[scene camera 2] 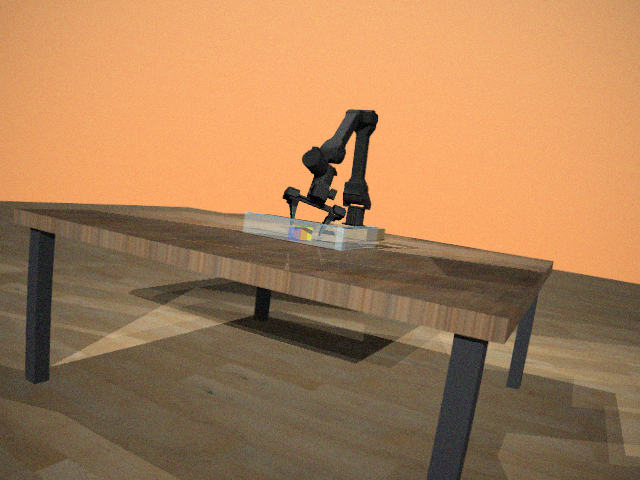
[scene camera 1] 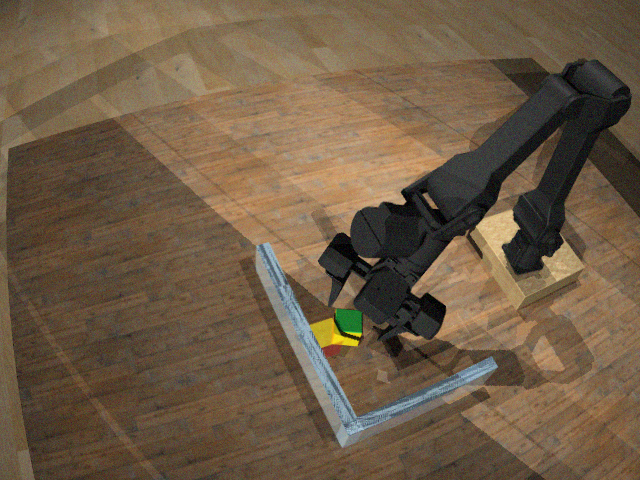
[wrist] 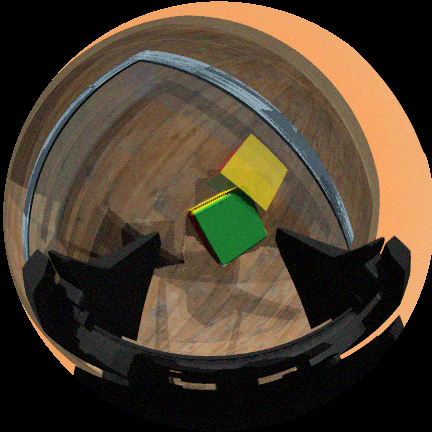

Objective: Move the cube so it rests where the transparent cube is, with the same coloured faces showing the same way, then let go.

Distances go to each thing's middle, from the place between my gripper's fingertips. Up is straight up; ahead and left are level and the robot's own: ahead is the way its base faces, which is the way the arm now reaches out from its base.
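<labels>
I find the grey L-shaped rail (scene camera 1: 349, 429) 30 mm behind my hand. As for the transparent cube (scene camera 1: 328, 336), my hand is 10 mm above it, 10 mm to the right of it and 50 mm short of it.
</labels>
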